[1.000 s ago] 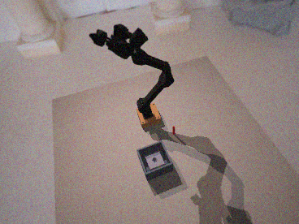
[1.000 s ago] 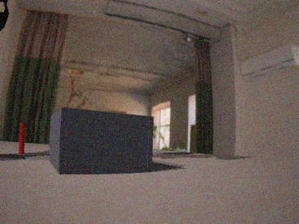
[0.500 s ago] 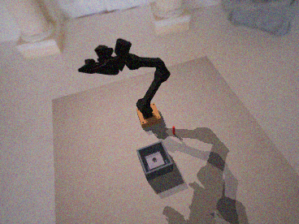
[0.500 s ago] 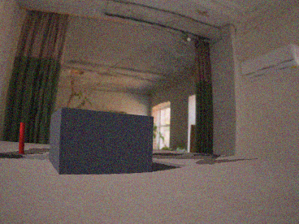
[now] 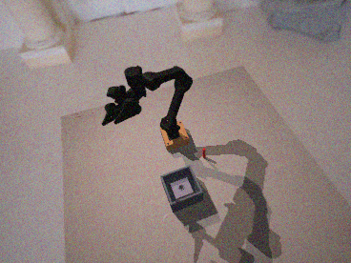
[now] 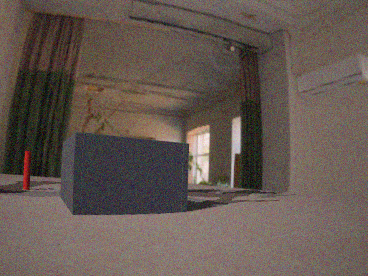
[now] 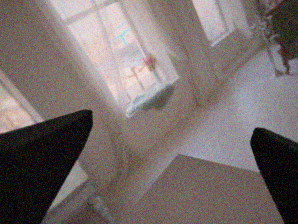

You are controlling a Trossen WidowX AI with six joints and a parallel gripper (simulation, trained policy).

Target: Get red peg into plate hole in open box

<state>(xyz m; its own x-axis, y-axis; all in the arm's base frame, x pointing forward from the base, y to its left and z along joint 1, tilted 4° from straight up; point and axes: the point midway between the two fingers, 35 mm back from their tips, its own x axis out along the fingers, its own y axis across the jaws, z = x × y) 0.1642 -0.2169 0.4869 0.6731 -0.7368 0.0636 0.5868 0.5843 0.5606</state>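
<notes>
The red peg lies 48 cm below my gripper tip, 38 cm to the left of it and 4 cm behind it. From my gripper tip the other things lie so: grey box: 50 cm below, 20 cm to the left, 11 cm ahead.
</notes>
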